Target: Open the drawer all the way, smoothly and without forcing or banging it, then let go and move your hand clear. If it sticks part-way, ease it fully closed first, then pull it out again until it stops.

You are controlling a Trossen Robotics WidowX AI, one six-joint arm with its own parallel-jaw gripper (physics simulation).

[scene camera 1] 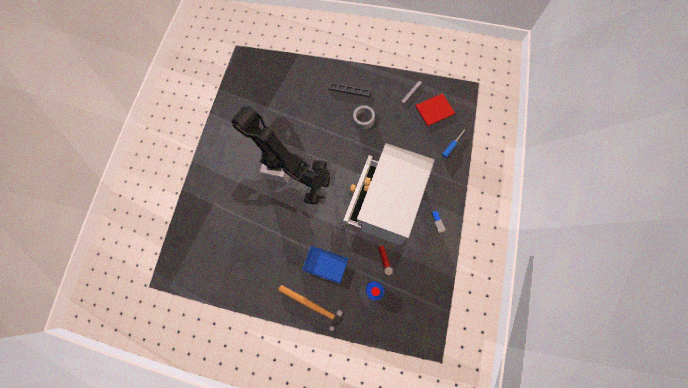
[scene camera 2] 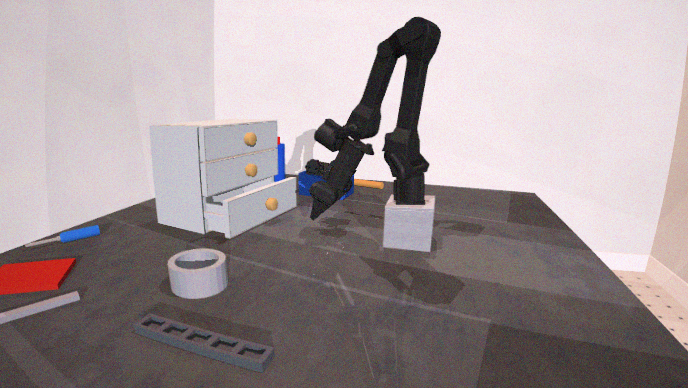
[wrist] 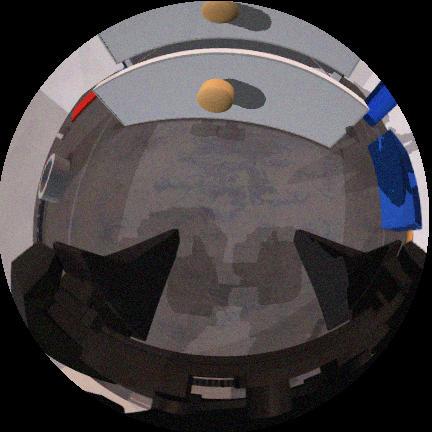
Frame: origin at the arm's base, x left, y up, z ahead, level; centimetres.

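Seen in the pictures: gripper, fingertip midpoint: (scene camera 1: 326, 188) (scene camera 2: 317, 214) (wrist: 239, 235); arm's base, origin of the base link: (scene camera 1: 275, 163) (scene camera 2: 410, 200).
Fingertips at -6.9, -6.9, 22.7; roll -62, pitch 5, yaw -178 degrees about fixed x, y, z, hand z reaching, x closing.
Observation:
Pixels of each thing's top centre, then the offset from my fingertips to it, as dx, dy, dz. "spot": a spot on its surface instead.
- white cabinet, middle of its top: (scene camera 2: 221, 122) (scene camera 1: 393, 187) -3.4, +22.9, +27.6
- bottom drawer's knob, surface spot: (wrist: 215, 95) (scene camera 2: 276, 201) (scene camera 1: 350, 187) spot: +0.6, +3.0, +10.9
- blue bin, middle of its top: (scene camera 2: 326, 172) (scene camera 1: 324, 264) -33.0, +4.6, +4.3
- grey ring, middle of its top: (scene camera 2: 196, 259) (wrist: 44, 174) (scene camera 1: 364, 115) +36.4, +1.9, +13.2
- hammer, middle of its top: (scene camera 1: 307, 305) -50.4, -0.3, -1.1
- red-handled tool, middle of its top: (scene camera 1: 385, 260) -28.5, +0.4, +28.7
- red object, middle of its top: (scene camera 1: 375, 291) -40.8, +15.4, +25.1
A white cabinet (scene camera 1: 397, 192) (scene camera 2: 177, 175) has three drawers with round wooden knobs. Its bottom drawer (scene camera 1: 357, 192) (scene camera 2: 250, 212) (wrist: 165, 92) stands out from the cabinet; the two drawers above are shut. The bottom drawer's knob (scene camera 1: 353, 188) (scene camera 2: 271, 204) (wrist: 215, 95) is free, with nothing touching it. My gripper (wrist: 239, 235) is open and empty, its fingers wide apart above the table. It is apart from the drawer, on the arm's side of it, and points down at a slant in the second scene view. The drawer's inside is mostly hidden.
A blue bin (scene camera 1: 327, 265) (scene camera 2: 310, 185) (wrist: 397, 200) stands to one side of the drawer, a grey ring (scene camera 1: 364, 116) (scene camera 2: 198, 274) (wrist: 54, 177) to the other. A hammer (scene camera 1: 306, 302), a red-handled tool (scene camera 1: 384, 258) and a blue and red object (scene camera 1: 375, 291) are near the bin.

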